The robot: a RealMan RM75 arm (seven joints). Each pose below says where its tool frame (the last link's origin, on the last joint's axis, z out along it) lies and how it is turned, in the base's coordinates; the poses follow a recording.
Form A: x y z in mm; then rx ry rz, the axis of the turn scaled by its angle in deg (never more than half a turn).
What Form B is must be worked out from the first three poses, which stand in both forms.
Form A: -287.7, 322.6, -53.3, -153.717, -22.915, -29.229
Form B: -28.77, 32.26, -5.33, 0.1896, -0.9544, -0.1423, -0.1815
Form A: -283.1, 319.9, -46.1, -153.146, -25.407, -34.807
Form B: -28.31, 31.99, -4.61, 0.1814, -0.9466, -0.1570, -0.2152
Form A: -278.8, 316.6, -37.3, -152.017, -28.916, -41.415
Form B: -27.88, 31.66, -3.73, 0.1720, -0.9348, -0.1778, -0.2547
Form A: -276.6, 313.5, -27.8, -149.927, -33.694, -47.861
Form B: -27.66, 31.35, -2.78, 0.1655, -0.9187, -0.2065, -0.2933
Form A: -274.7, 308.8, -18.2, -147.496, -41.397, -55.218
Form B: -27.47, 30.88, -1.82, 0.1492, -0.8956, -0.2514, -0.3353
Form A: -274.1, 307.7, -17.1, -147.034, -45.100, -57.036
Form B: -27.41, 30.77, -1.71, 0.1389, -0.8877, -0.2723, -0.3443
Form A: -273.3, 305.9, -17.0, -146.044, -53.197, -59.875
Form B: -27.33, 30.59, -1.70, 0.1170, -0.8708, -0.3172, -0.3570
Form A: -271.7, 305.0, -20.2, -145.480, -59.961, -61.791
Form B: -27.17, 30.50, -2.02, 0.0954, -0.8566, -0.3531, -0.3639
